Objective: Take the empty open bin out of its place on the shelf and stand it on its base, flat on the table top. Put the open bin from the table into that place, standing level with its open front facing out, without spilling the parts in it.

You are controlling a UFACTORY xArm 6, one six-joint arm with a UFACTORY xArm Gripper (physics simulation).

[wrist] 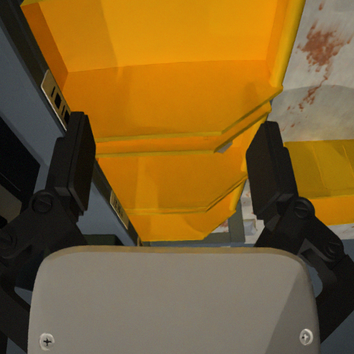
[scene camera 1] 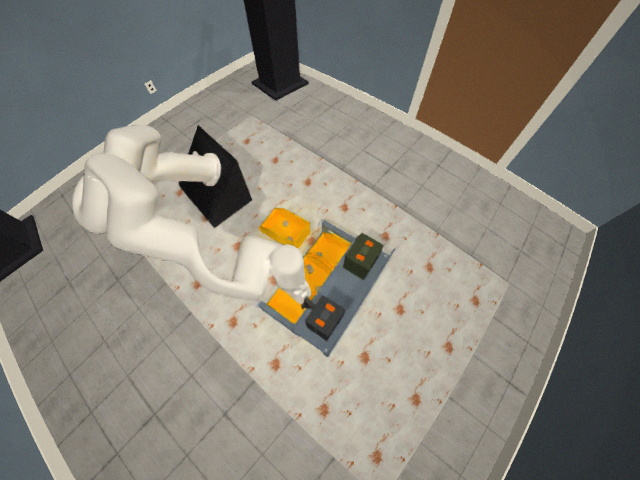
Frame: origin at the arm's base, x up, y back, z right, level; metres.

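Seen in the pictures: arm's base, origin of the base link: (scene camera 1: 210, 169).
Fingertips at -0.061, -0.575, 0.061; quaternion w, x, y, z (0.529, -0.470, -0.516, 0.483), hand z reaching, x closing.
Observation:
Offsets run from my fingertips to a thing's top centre, as dx, dy, dz. "spot": to the spot under its first point. Level surfaces: height alone.
A blue-grey shelf @(spot: +0.000, -0.183, +0.036) (scene camera 1: 326, 349) (wrist: 22, 85) holds a row of yellow open bins. The bin @(spot: -0.095, +0.021, +0.037) (scene camera 1: 285, 305) (wrist: 170, 37) at the row's near end looks empty. Two other bins in the row, a middle bin @(spot: -0.094, +0.025, -0.110) (scene camera 1: 316, 277) (wrist: 162, 177) and a far bin @(spot: -0.088, +0.075, -0.246) (scene camera 1: 334, 244), stand beyond it, with grey parts visible. Another yellow open bin @(spot: -0.079, +0.267, -0.190) (scene camera 1: 290, 219) (wrist: 320, 175) with grey parts stands on the table, apart from the shelf. My gripper (scene camera 1: 308, 303) (wrist: 173, 131) is open, with nothing between its fingers. It is over the bin row, its fingers spread to either side in the wrist view.
A dark grey box @(+0.120, -0.122, -0.013) (scene camera 1: 324, 316) and a dark green box @(+0.095, -0.059, -0.233) (scene camera 1: 363, 255) with orange marks sit on the shelf. A black wedge-shaped block (scene camera 1: 227, 191) stands on the stained table top @(dx -0.103) (scene camera 1: 372, 403) near the arm. A black column (scene camera 1: 273, 46) rises behind.

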